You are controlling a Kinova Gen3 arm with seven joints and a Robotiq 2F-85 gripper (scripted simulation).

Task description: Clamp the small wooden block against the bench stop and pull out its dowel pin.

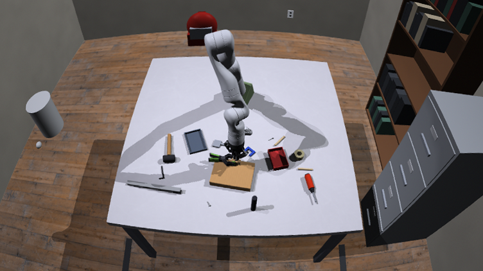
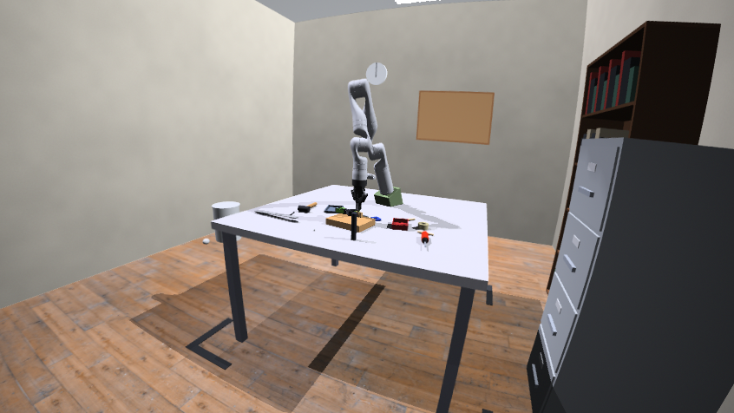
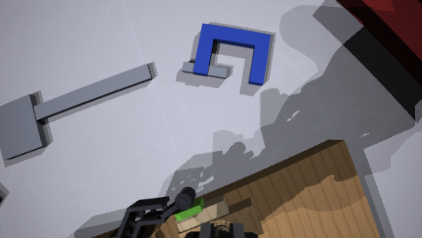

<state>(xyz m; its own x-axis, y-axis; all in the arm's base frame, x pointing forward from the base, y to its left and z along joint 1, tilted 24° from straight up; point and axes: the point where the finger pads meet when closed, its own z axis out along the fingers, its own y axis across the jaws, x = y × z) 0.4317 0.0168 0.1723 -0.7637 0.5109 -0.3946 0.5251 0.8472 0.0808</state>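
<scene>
My hand is 2 cm above the round dowel pin. Also, from my hand: grey t-shaped tool (13 cm behind, 8 cm below, 7 cm to the right); then wooden bench board (6 cm below, 5 cm ahead, 2 cm to the right); then wooden block (4 cm below).
</scene>
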